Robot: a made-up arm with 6 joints. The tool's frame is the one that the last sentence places. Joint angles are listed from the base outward.
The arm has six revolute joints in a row. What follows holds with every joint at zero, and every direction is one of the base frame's.
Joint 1 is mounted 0.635 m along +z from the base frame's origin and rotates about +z.
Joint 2 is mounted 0.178 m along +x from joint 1 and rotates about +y.
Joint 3 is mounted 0.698 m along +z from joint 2 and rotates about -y.
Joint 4 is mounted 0.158 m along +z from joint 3 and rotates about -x.
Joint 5 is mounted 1.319 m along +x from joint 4 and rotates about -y.
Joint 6 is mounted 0.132 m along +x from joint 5 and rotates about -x.
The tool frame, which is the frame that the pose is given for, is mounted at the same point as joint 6; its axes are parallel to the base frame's.
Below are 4 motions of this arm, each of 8 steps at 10 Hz.
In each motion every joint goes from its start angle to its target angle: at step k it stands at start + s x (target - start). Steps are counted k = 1, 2, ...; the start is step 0. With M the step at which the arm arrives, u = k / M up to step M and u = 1 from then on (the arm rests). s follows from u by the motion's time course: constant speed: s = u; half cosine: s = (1 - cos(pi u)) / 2; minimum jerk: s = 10 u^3 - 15 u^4 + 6 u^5.
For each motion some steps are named. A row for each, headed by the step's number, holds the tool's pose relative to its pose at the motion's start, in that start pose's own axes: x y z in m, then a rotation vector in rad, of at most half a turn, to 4 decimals.
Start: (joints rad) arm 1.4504 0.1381 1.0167 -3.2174 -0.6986 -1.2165
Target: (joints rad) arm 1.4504 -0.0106 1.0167 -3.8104 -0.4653 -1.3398
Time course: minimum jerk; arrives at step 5
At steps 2, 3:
2: 0.0361 -0.0735 -0.0350 0.1925 0.0943 0.0617
3: 0.0711 -0.1594 -0.0711 0.4294 0.1839 0.1213

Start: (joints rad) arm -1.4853 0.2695 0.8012 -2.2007 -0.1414 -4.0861
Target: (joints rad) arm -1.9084 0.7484 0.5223 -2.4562 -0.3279 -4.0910
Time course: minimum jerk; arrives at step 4
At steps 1, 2, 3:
1: 0.0117 -0.0724 -0.1387 0.0121 0.0654 -0.0251
2: -0.0703 -0.3967 -0.6482 0.0859 0.2975 -0.1583
3: -0.3475 -0.7366 -1.0885 0.1955 0.4917 -0.3461

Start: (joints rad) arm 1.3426 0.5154 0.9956 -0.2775 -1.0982 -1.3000
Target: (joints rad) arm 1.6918 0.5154 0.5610 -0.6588 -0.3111 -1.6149
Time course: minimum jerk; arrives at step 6
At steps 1, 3, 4, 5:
1: 0.0233 -0.0034 -0.0181 0.0146 0.0166 0.0149
3: 0.2961 -0.0864 -0.2818 0.2559 0.2145 0.1738
4: 0.4330 -0.1751 -0.4624 0.4429 0.3083 0.2402
5: 0.5017 -0.2421 -0.5726 0.5632 0.3489 0.2698

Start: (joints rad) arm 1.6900 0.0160 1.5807 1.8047 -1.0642 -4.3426
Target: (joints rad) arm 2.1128 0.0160 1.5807 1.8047 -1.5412 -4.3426
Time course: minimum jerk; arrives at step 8
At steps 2, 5, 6, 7, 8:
2: -0.0017 0.0035 0.0065 0.0203 -0.0539 0.0318
5: -0.0227 0.0212 0.0455 0.1013 -0.3945 0.2130
6: -0.0317 0.0251 0.0554 0.1107 -0.4926 0.2597
7: -0.0368 0.0269 0.0602 0.1133 -0.5431 0.2829
8: -0.0377 0.0273 0.0610 0.1136 -0.5524 0.2871

